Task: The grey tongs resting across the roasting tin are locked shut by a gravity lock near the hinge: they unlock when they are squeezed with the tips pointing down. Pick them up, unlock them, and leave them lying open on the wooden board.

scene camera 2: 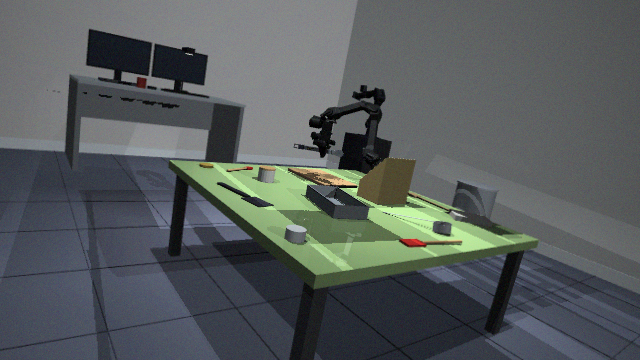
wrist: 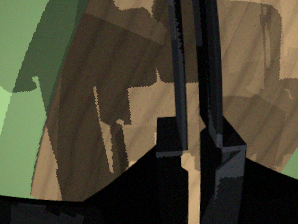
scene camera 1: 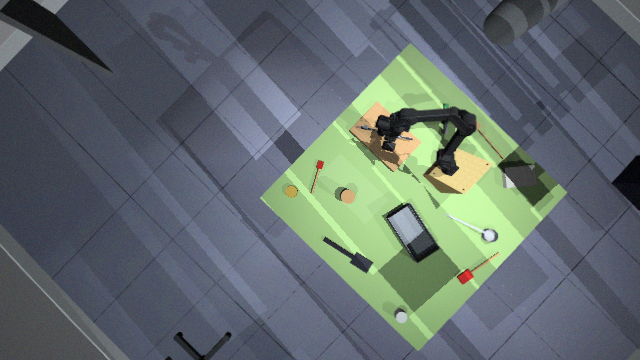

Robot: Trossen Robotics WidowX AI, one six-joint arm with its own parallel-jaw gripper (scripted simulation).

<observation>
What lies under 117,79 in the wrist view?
A wooden board.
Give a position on a wooden board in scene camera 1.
404,148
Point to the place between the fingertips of my gripper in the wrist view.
At 183,153
</observation>
